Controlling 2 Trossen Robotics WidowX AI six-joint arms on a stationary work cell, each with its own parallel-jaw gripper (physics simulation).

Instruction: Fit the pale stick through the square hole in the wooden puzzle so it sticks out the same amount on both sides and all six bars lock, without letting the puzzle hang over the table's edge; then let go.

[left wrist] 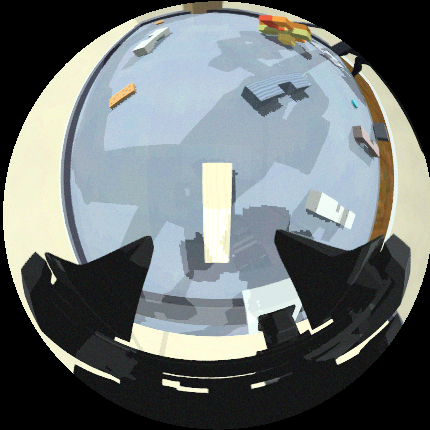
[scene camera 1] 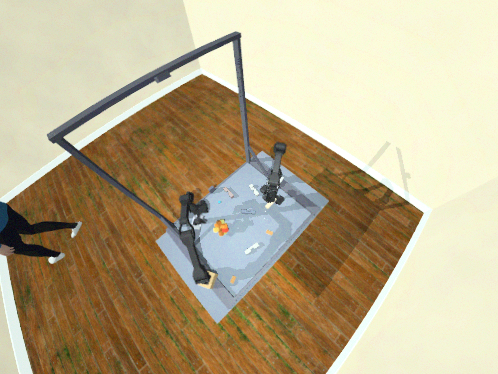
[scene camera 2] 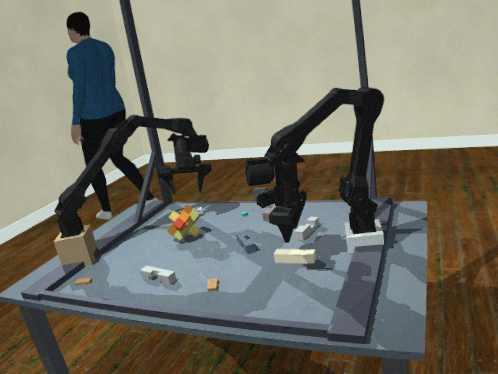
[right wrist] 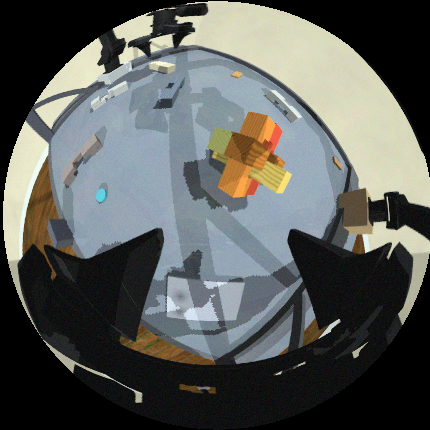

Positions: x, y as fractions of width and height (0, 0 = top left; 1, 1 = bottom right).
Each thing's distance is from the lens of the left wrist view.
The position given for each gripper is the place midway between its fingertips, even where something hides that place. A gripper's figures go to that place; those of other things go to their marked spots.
left gripper (left wrist: 0.50, 0.56): 0.10 m
pale stick (left wrist: 0.50, 0.41): 0.14 m
